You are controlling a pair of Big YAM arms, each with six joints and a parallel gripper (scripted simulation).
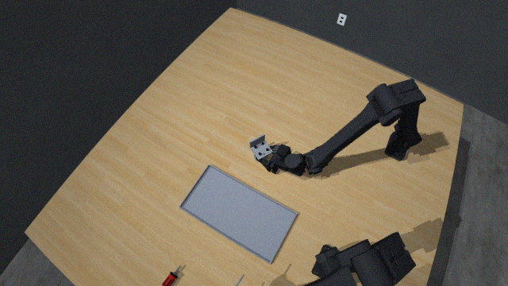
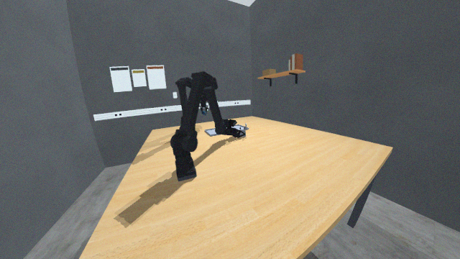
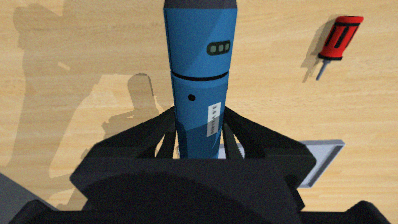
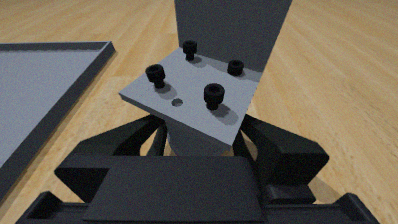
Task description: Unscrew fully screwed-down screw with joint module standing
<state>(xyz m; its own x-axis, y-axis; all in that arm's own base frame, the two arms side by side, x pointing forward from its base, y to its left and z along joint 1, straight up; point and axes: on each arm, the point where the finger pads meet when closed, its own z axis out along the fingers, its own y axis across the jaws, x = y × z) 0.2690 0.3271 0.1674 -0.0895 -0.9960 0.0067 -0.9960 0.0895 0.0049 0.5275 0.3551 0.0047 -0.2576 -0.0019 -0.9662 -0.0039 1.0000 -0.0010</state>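
Now: right hand 10 mm below the joint module. From my right hand the other things lie so: grey bracket (50 mm above); then grey tray (80 mm behind, 250 mm to the left, 20 mm below).
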